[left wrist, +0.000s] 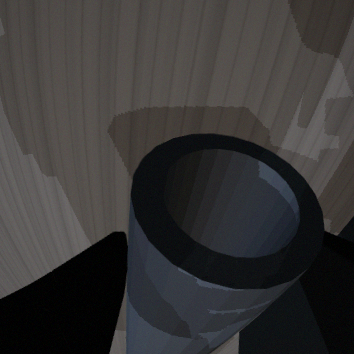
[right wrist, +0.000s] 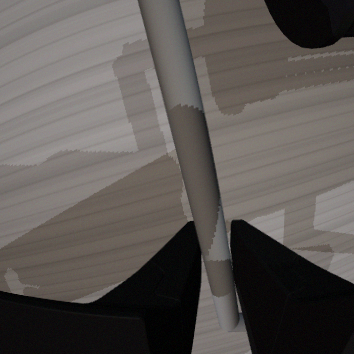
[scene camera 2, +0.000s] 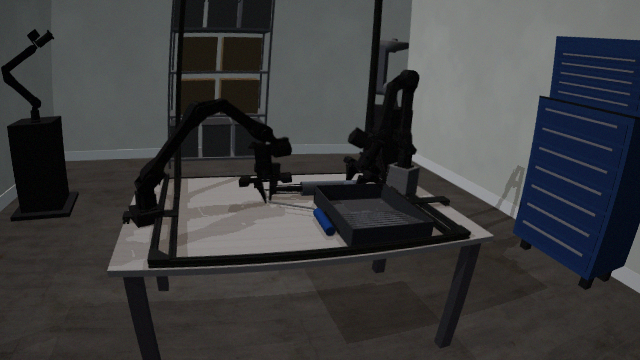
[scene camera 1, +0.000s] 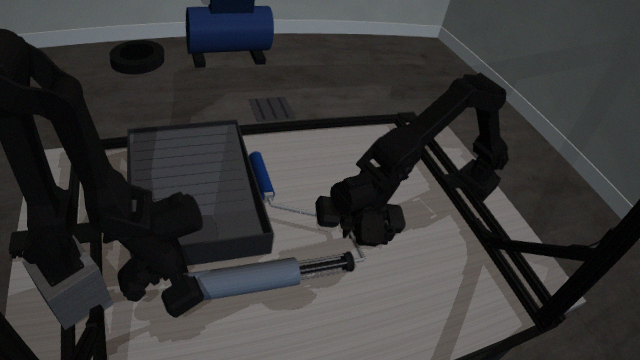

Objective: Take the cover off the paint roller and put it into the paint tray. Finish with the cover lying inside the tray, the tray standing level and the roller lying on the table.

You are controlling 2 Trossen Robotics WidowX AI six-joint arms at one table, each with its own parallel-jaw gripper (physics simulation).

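Frame: origin at the left arm's base, x ahead, y right, z down, level; millimetres.
Seen in the pictures: left gripper, fingertip midpoint: (left wrist: 210, 240); right gripper, fingertip midpoint: (right wrist: 214, 231) (scene camera 2: 267, 203) (scene camera 1: 346, 236); left arm's base, link origin: (scene camera 2: 404, 166) (scene camera 1: 59, 264); right arm's base, link origin: (scene camera 2: 145, 208) (scene camera 1: 479, 175).
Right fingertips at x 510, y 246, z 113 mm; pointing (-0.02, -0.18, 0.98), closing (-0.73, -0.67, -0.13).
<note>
Offsets run from my right fingertips to a thing's top centre. "pt": to the spot under its first point. Level surfaces: height alone.
The light blue-grey cover {dz -50, dx -259, dy -68 mm} (scene camera 1: 255, 278) (scene camera 2: 327, 187) (left wrist: 165, 305) is partly off the roller's black-and-silver cage {dz -31, dx -165, dy -9 mm} (scene camera 1: 325, 265) (scene camera 2: 287, 188), whose bare part shows between the cover and its black end cap. My left gripper (scene camera 1: 192, 283) (left wrist: 210, 240) is shut on the cover's far end; the left wrist view shows its open, hollow end. My right gripper (scene camera 1: 351, 235) (scene camera 2: 268, 200) (right wrist: 214, 231) is shut on the roller's thin metal rod {pt dz -25, dx -20, dy +40 mm} (right wrist: 187, 140), near a bend. The blue handle {pt dz -29, dx -28, dy -238 mm} (scene camera 1: 261, 175) (scene camera 2: 324, 221) lies beside the tray {dz -59, dx -171, dy -317 mm} (scene camera 1: 235, 246) (scene camera 2: 392, 234), which stands level.
The tray's side wall stands close to the handle, and its near wall is close behind the cover in scene camera 1. Dark frame rails (scene camera 1: 325, 123) (scene camera 2: 300, 256) border the table {dz +5 mm} (scene camera 1: 400, 310). A grey block (scene camera 1: 70, 290) (scene camera 2: 403, 179) supports my left arm.
</note>
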